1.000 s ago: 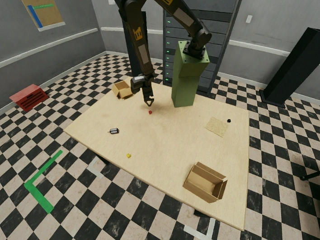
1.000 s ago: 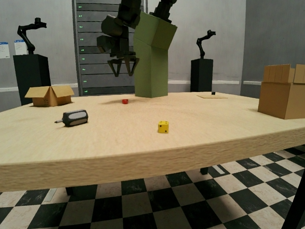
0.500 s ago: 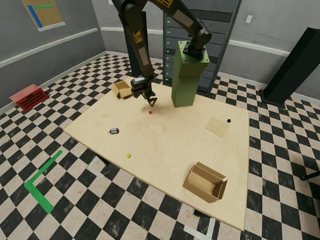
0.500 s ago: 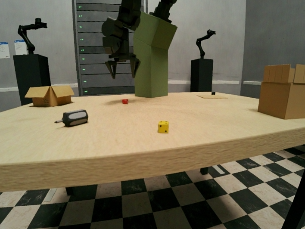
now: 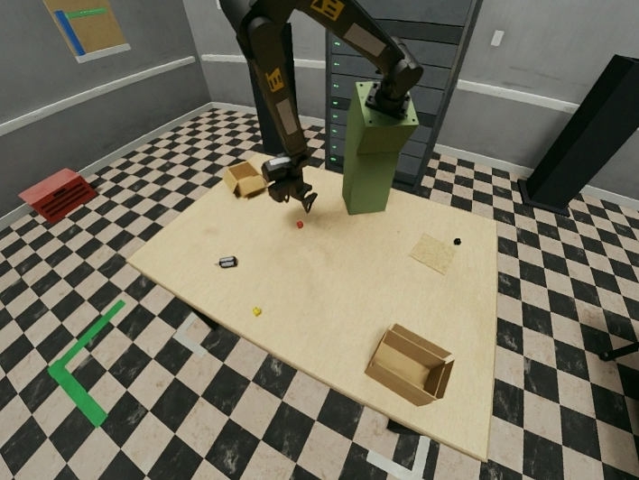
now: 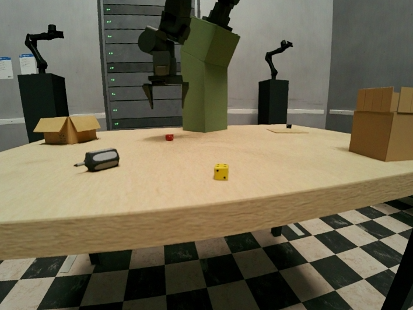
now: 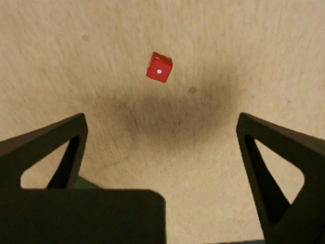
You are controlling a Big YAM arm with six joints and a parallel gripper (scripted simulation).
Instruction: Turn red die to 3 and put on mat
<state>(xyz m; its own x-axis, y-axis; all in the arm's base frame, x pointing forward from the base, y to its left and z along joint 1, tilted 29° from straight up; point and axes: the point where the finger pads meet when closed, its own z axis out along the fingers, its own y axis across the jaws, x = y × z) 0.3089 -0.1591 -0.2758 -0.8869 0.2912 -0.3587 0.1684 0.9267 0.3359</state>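
Right now the red die is 100 mm below my hand. From my hand the other things lie so: black-handled tool (280 mm ahead, 150 mm to the right, 90 mm below); yellow die (380 mm ahead, 100 mm below, 50 mm to the left); tan mat (520 mm to the left, 110 mm below, 80 mm behind).
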